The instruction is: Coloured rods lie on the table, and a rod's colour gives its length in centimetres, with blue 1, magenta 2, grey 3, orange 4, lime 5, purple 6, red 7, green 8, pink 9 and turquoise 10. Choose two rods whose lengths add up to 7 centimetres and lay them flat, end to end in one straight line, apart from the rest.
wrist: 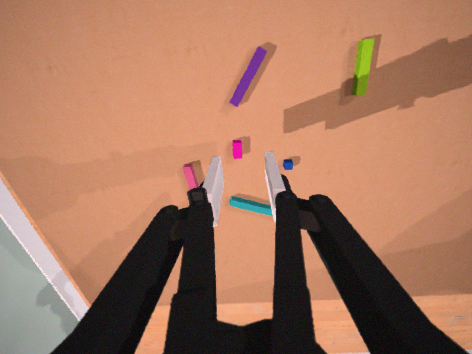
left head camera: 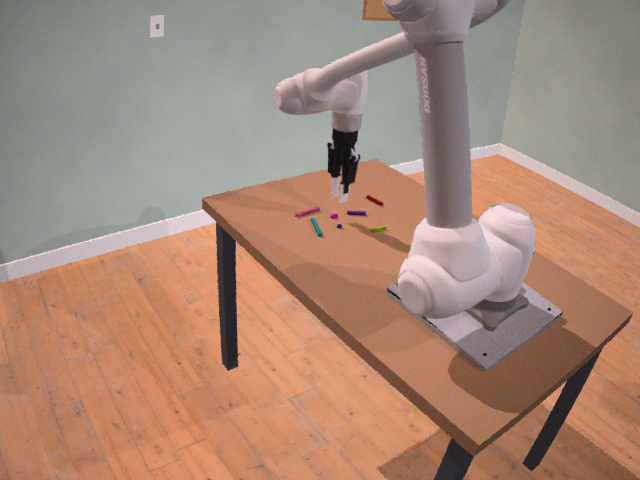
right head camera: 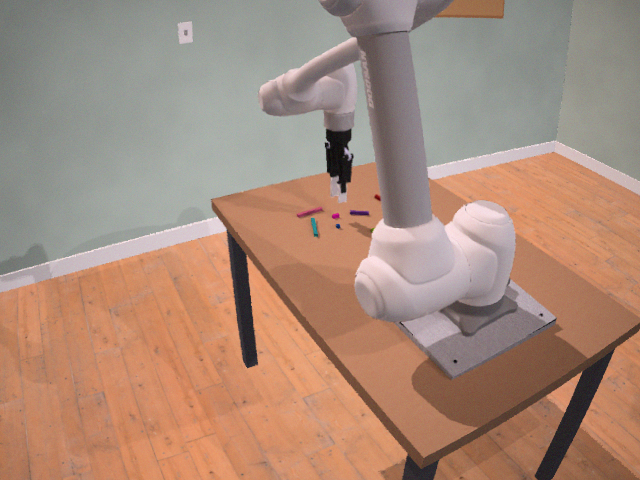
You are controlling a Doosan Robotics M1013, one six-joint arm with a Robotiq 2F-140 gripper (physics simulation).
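Frame: origin at the arm's base, x ahead, y left, z up, level; centimetres.
Where they show: gripper, fingertip midpoint: (wrist: 243, 167) (left head camera: 338, 199) (right head camera: 338, 198); arm's base at its link origin: (left head camera: 485, 299) (right head camera: 470, 302).
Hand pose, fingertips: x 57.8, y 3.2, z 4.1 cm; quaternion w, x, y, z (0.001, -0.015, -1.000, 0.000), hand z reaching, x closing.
Note:
Each offset is from my fingertips to the top centre of the thing. Level surfaces: height alone.
My gripper (left head camera: 339, 199) (right head camera: 338, 198) (wrist: 243, 167) is open and empty above the table. The magenta rod {dx +0.8, dy +0.4, dz -5.8 cm} (left head camera: 334, 215) (right head camera: 336, 215) (wrist: 237, 149) lies flat below it, between the fingertips in the wrist view. The blue rod {dx -5.2, dy +3.2, dz -5.8 cm} (left head camera: 339, 226) (right head camera: 338, 226) (wrist: 288, 164) lies nearby, apart from the magenta one. The purple rod {dx -1.3, dy -7.2, dz -5.8 cm} (left head camera: 356, 212) (right head camera: 359, 212) (wrist: 248, 76) and the lime rod {dx -12.9, dy -6.6, dz -5.8 cm} (left head camera: 378, 228) (wrist: 363, 67) lie flat and apart; the robot's base hides most of the lime one in the right head view.
A pink rod {dx +7.2, dy +6.3, dz -5.8 cm} (left head camera: 307, 211) (right head camera: 309, 211) (wrist: 190, 176), a turquoise rod {dx -1.9, dy +9.7, dz -5.8 cm} (left head camera: 316, 227) (right head camera: 314, 227) (wrist: 251, 205) and a red rod {dx +2.6, dy -18.9, dz -5.8 cm} (left head camera: 374, 199) (right head camera: 377, 197) lie around them. The robot's base plate (left head camera: 465, 351) is bolted to the table {dz -6.8 cm} (left head camera: 330, 289).

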